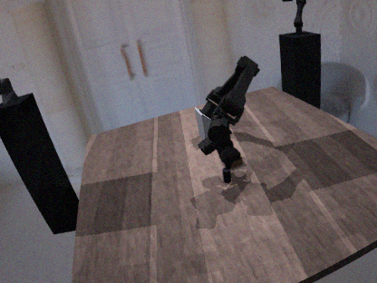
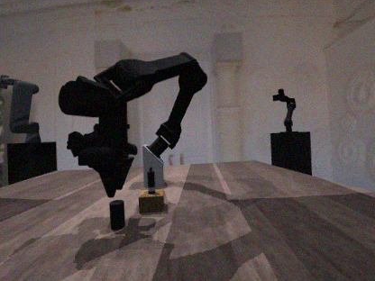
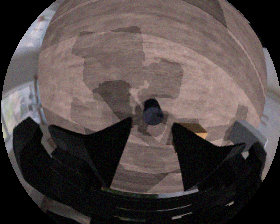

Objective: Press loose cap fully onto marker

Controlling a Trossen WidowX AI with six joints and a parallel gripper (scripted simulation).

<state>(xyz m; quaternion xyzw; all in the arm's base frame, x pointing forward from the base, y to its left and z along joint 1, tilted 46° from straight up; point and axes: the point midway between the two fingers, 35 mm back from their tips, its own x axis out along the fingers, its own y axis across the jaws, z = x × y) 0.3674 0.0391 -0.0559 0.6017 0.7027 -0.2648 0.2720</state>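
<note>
The dark marker cap is 5 cm below my gripper tip. Also, from my gripper tip: tan holder block: 11 cm behind, 6 cm to the left, 5 cm below.
</note>
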